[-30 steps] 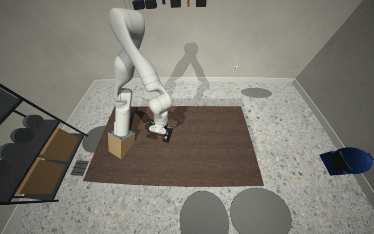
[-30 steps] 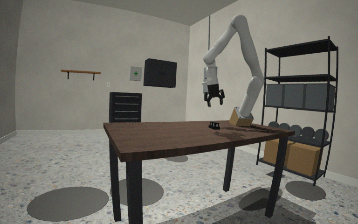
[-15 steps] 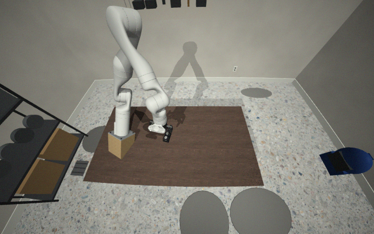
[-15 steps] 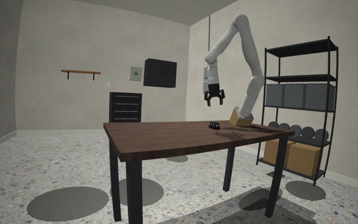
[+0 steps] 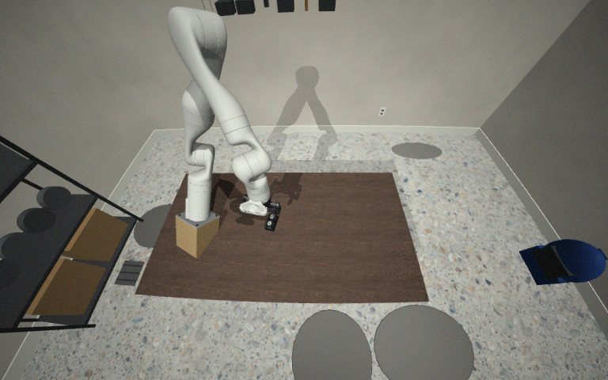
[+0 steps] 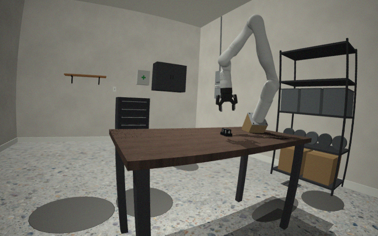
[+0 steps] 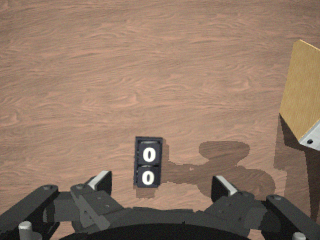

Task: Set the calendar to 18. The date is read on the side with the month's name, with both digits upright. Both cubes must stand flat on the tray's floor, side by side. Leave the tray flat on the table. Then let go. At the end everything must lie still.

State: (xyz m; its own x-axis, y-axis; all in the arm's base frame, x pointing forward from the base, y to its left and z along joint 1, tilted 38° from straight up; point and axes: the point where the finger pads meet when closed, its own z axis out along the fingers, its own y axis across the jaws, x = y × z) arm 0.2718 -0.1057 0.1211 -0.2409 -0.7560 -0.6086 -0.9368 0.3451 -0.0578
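My gripper is now 10 mm short of the black calendar tray, 10 mm to the right of it and 150 mm above it.
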